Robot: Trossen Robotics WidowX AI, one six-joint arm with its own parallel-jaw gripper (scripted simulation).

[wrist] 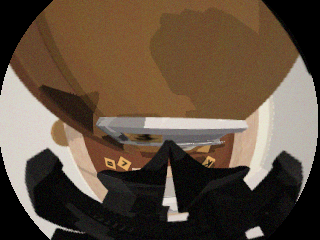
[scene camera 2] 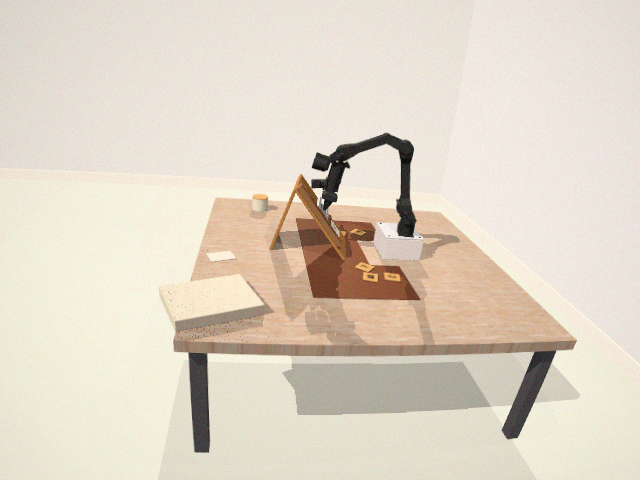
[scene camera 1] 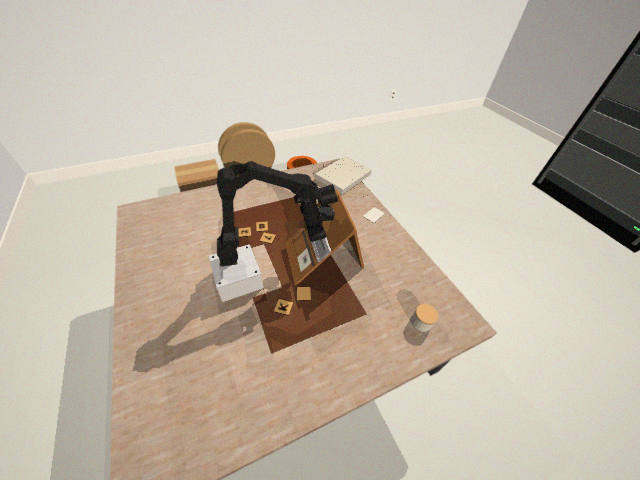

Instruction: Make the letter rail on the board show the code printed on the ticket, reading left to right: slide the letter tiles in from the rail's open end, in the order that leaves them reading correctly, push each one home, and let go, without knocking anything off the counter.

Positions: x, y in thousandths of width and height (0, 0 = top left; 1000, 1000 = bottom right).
Labels:
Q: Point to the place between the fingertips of my gripper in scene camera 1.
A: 493, 491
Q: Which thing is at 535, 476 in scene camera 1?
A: A slanted orange board.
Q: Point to a slanted orange board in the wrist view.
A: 602, 327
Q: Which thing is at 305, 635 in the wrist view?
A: A brown mat.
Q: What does my gripper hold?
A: Nothing.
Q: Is my gripper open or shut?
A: Shut.

